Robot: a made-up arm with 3 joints. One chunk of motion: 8 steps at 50 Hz.
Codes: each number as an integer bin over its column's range. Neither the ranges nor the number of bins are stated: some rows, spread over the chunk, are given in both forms.
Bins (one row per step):
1: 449 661 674
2: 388 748 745
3: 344 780 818
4: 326 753 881
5: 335 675 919
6: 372 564 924
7: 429 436 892
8: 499 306 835
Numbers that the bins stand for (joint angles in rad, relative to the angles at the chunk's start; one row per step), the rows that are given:
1: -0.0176 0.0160 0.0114
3: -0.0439 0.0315 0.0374
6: -0.0369 0.0034 0.0565
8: -0.0051 -0.0302 0.0405
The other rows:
2: -0.0329 0.0273 0.0242
4: -0.0484 0.0280 0.0487
5: -0.0462 0.0178 0.0556
7: -0.0226 -0.0133 0.0507

